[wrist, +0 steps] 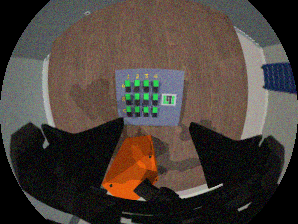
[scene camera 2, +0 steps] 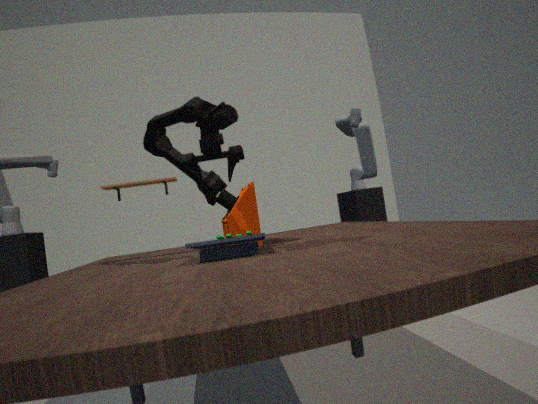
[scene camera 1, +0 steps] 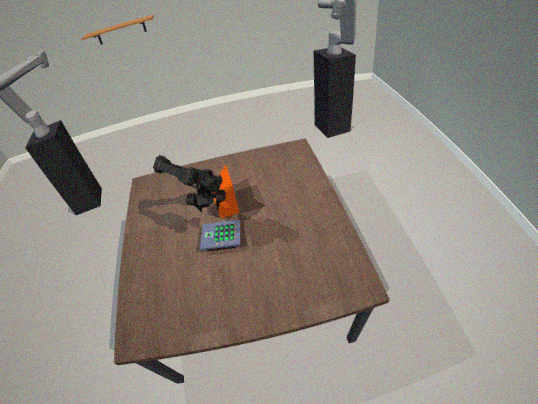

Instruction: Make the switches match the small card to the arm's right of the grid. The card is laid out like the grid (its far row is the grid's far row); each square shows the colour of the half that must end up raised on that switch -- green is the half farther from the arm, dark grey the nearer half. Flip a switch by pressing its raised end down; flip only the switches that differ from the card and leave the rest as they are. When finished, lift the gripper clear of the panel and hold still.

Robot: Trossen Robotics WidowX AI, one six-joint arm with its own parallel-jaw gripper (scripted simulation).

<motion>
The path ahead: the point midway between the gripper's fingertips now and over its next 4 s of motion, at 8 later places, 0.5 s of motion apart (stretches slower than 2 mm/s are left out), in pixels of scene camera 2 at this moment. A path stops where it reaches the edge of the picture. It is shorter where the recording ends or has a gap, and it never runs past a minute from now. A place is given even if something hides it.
My gripper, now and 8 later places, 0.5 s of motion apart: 215,184; 227,217; 228,229; 228,233; 228,234; 228,235; 228,230; 227,214; 230,227
</motion>
